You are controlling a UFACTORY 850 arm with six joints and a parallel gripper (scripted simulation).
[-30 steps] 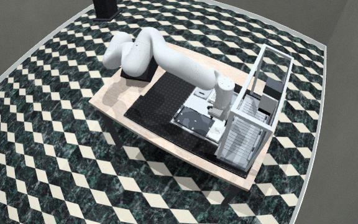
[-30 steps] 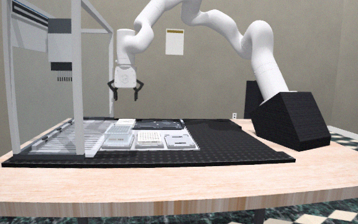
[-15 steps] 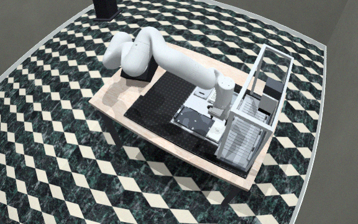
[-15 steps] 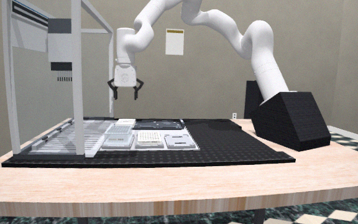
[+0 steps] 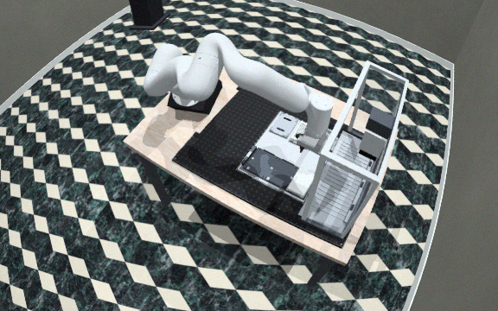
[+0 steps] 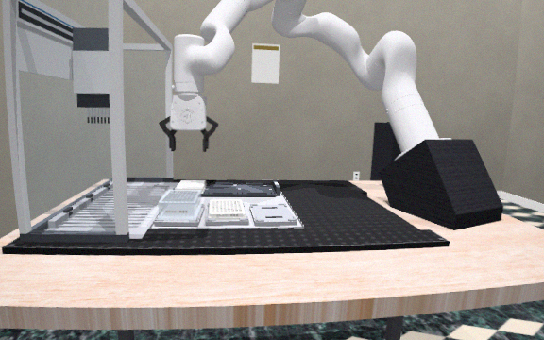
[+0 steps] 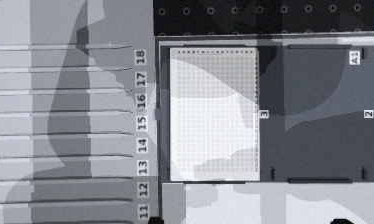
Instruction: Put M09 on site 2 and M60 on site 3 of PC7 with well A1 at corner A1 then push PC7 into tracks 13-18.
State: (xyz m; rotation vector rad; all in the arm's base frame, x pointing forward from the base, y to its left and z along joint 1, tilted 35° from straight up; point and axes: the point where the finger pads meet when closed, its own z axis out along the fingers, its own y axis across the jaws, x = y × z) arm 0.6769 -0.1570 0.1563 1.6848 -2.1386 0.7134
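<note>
My gripper is now 190 mm to the right of the deep-well block M09, 120 mm above it and 40 mm short of it. The rest, counted from my hand: dark carrier PC7 (130 mm below, 120 mm behind, 40 mm to the right); then nest S3 (190 mm to the left, 140 mm below, 40 mm ahead); then nest S1 (240 mm to the left, 180 mm behind, 140 mm below).
</note>
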